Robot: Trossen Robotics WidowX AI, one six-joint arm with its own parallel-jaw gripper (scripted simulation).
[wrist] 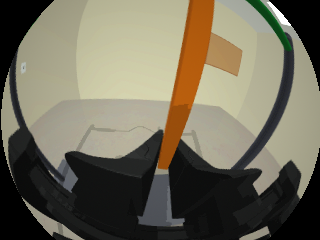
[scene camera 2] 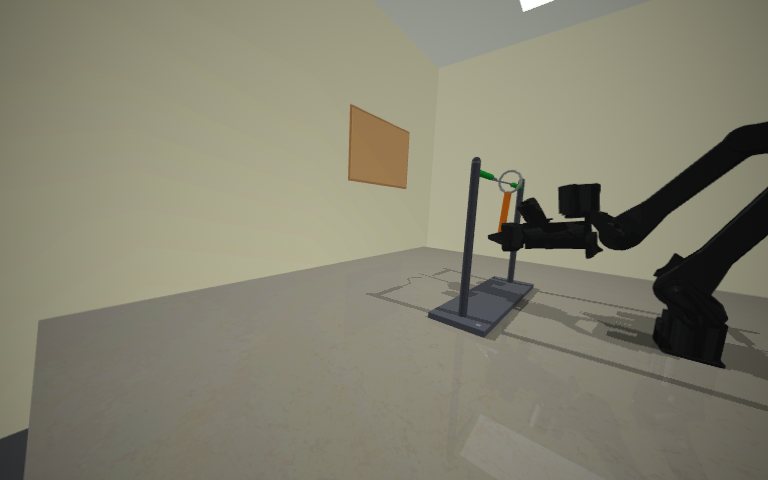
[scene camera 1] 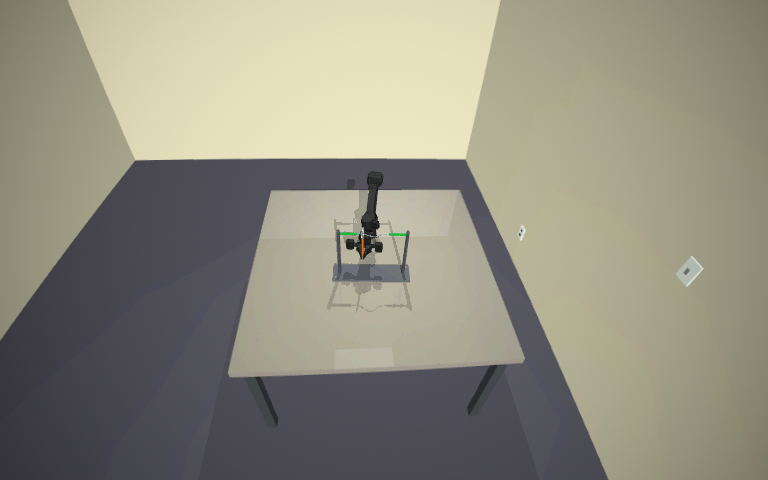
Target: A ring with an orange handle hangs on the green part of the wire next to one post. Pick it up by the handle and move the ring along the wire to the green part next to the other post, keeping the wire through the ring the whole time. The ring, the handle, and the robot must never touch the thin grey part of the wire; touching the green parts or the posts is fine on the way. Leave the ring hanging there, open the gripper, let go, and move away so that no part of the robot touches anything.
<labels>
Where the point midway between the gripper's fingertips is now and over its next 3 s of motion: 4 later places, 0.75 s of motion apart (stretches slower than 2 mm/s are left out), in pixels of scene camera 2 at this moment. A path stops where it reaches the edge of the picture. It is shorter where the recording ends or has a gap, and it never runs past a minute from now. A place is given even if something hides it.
The gripper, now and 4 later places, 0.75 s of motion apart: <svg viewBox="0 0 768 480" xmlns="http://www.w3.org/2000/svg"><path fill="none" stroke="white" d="M489 237L478 235L470 234L462 234L464 237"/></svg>
</labels>
